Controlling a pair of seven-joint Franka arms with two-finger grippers.
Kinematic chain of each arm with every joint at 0, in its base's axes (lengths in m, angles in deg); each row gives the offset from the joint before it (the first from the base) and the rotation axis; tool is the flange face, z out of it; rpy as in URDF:
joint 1: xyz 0 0 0.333 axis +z
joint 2: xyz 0 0 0 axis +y
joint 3: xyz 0 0 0.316 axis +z
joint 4: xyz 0.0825 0 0 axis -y
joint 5: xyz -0.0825 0 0.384 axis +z
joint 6: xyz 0 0 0 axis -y
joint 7: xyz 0.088 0 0 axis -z
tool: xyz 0 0 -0.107 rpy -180 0 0
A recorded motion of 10 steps. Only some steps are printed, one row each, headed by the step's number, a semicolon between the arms.
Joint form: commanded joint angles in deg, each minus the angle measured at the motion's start. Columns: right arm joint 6, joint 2, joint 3, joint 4, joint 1, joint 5, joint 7; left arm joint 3, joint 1, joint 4, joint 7, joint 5, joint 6, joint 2.
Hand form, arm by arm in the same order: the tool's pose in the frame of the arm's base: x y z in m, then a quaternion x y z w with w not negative. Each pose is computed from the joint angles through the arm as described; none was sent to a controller.
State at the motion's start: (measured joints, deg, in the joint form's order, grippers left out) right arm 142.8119 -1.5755 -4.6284 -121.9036 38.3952 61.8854 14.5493; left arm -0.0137 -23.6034 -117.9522 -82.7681 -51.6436 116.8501 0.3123
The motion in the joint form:
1: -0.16 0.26 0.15 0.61 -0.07 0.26 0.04; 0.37 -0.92 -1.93 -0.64 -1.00 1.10 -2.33
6: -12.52 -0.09 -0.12 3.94 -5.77 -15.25 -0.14; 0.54 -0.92 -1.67 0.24 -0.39 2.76 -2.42
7: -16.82 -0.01 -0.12 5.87 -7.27 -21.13 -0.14; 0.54 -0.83 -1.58 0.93 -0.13 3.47 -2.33
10: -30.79 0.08 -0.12 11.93 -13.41 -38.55 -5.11; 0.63 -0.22 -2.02 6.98 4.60 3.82 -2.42
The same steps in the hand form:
1: 0.4762 0.3137 0.4632 -0.88466 0.19569 0.00608 0.42315; 0.4820 -0.2627 0.4568 0.67657 0.62340 -0.31585 0.23207
6: 0.4945 0.2815 0.4795 -0.93031 0.10909 0.01569 0.34983; 0.4867 -0.2594 0.4608 0.68125 0.62216 -0.29905 0.24367
7: 0.4994 0.2727 0.4878 -0.94553 0.07722 0.01708 0.31579; 0.4890 -0.2579 0.4611 0.68459 0.62024 -0.29154 0.24829
10: 0.5172 0.2182 0.5114 -0.98091 -0.02237 0.01971 0.19215; 0.4910 -0.2480 0.4560 0.73534 0.58090 -0.25031 0.24327

